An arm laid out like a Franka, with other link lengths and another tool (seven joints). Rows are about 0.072 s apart.
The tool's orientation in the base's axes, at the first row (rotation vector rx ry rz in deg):
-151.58 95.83 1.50
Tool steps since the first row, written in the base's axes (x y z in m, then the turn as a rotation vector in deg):
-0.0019 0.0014 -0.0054 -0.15 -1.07 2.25
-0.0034 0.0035 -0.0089 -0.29 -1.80 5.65
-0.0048 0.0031 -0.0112 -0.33 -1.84 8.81
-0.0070 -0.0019 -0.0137 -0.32 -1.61 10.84
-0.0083 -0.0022 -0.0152 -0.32 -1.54 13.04
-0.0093 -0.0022 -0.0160 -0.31 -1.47 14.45
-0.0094 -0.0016 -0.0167 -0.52 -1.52 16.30
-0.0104 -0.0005 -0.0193 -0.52 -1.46 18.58
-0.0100 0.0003 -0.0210 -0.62 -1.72 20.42
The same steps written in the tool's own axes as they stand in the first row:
-0.0020 0.0011 0.0054 0.86 0.59 -2.27
-0.0044 0.0016 0.0090 1.39 1.03 -5.68
-0.0046 0.0030 0.0113 1.34 1.08 -8.84
-0.0010 0.0071 0.0137 1.10 0.97 -10.87
-0.0013 0.0085 0.0152 0.99 0.94 -13.06
-0.0017 0.0094 0.0160 0.90 0.90 -14.47
-0.0022 0.0092 0.0167 0.82 1.11 -16.32
-0.0036 0.0096 0.0194 0.72 1.08 -18.60
-0.0041 0.0089 0.0211 0.87 1.28 -20.44

